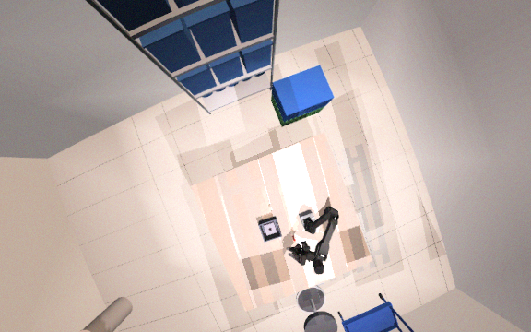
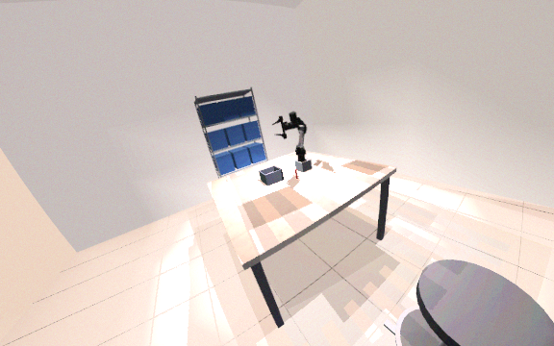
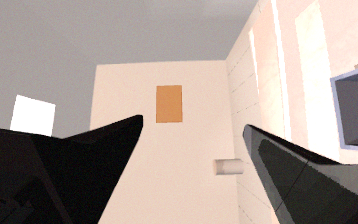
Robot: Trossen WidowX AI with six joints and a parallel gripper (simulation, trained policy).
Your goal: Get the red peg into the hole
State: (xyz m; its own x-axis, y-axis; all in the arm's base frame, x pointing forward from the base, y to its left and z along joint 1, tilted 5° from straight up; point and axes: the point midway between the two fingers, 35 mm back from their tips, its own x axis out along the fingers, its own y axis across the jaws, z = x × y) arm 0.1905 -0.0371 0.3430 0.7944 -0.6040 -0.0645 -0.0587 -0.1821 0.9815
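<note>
The red peg is 6 cm behind my gripper tip, 14 cm to the left of it and 39 cm below it. Also, from my gripper tip: dark box 9 cm ahead, 3 cm to the right, 41 cm below.
</note>
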